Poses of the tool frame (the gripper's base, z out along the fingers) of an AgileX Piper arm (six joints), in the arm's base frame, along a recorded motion.
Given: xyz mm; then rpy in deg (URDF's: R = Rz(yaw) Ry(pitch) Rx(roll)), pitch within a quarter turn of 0, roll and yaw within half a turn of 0.
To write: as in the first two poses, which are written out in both.
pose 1, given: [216.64 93.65 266.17 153.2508 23.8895 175.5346]
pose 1, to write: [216.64 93.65 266.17 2.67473 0.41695 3.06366]
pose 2, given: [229.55 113.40 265.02 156.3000 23.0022 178.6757]
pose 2, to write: [229.55 113.40 265.02 2.72795 0.40146 3.11848]
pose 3, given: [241.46 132.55 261.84 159.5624 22.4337 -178.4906]
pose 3, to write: [241.46 132.55 261.84 2.78489 0.39154 -3.11525]
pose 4, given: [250.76 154.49 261.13 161.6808 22.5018 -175.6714]
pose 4, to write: [250.76 154.49 261.13 2.82186 0.39273 -3.06604]
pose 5, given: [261.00 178.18 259.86 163.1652 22.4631 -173.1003]
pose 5, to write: [261.00 178.18 259.86 2.84777 0.39206 -3.02117]
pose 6, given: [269.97 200.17 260.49 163.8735 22.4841 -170.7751]
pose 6, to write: [269.97 200.17 260.49 2.86013 0.39242 -2.98059]
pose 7, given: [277.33 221.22 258.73 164.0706 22.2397 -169.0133]
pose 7, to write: [277.33 221.22 258.73 2.86357 0.38816 -2.94984]
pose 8, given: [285.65 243.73 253.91 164.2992 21.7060 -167.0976]
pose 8, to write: [285.65 243.73 253.91 2.86756 0.37884 -2.91640]
